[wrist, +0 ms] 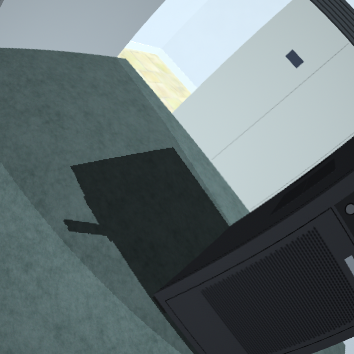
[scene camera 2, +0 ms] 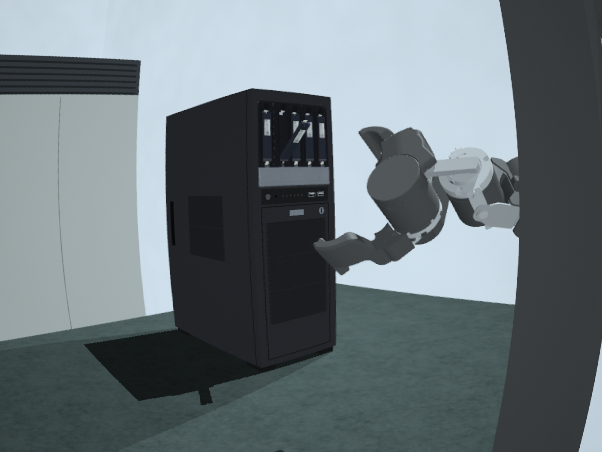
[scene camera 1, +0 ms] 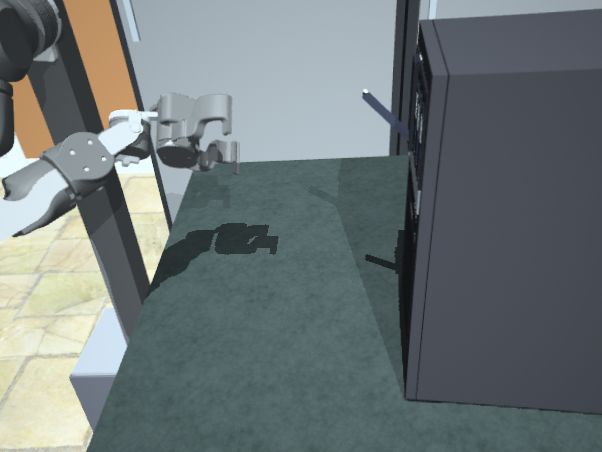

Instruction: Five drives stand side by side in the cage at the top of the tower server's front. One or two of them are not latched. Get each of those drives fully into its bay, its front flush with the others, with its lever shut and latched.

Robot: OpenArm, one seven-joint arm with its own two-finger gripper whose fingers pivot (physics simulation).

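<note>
The tower server [scene camera 1: 520, 240] [scene camera 2: 210, 160] [wrist: 185, 320] stands upright, with five drives side by side at the top of its front. The second drive from the left in scene camera 2 has its lever [scene camera 1: 385, 114] [scene camera 2: 295, 141] swung out from its lower end, slanting up and outward. That drive's front is dark, and how deep it sits I cannot tell. The levers of the leftmost drive [scene camera 2: 267, 137] and the rightmost drive [scene camera 2: 321, 137] look upright and shut; so do those of the two between, partly behind the open lever. My gripper [scene camera 1: 231, 150] [scene camera 2: 344, 188] is open and empty, well in front of the tower and apart from the lever.
The tower stands on a green table top [scene camera 1: 260, 350] [scene camera 2: 400, 340] [wrist: 45, 110]. A dark upright post [scene camera 1: 107, 240] [scene camera 2: 550, 225] is on the arm's side. A pale cabinet [scene camera 2: 100, 200] [wrist: 265, 100] stands beyond the tower. A light box [scene camera 1: 102, 350] is beside the table.
</note>
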